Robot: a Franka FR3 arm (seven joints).
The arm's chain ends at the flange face. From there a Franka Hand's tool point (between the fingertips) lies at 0.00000 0.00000 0.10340 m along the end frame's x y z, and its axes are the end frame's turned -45 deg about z.
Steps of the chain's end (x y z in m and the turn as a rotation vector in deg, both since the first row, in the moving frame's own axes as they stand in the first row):
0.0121, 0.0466, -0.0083, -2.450, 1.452, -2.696
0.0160, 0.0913, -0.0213, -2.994, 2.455, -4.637
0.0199, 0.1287, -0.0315, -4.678, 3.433, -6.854
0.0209, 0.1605, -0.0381, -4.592, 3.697, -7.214
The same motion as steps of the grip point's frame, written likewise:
-0.0256, 0.0465, -0.0084, -2.759, -0.706, -2.696
-0.0537, 0.0828, -0.0215, -3.853, -0.381, -4.637
-0.0779, 0.1155, -0.0320, -5.735, -0.880, -6.854
-0.0992, 0.1389, -0.0386, -5.861, -0.633, -7.214

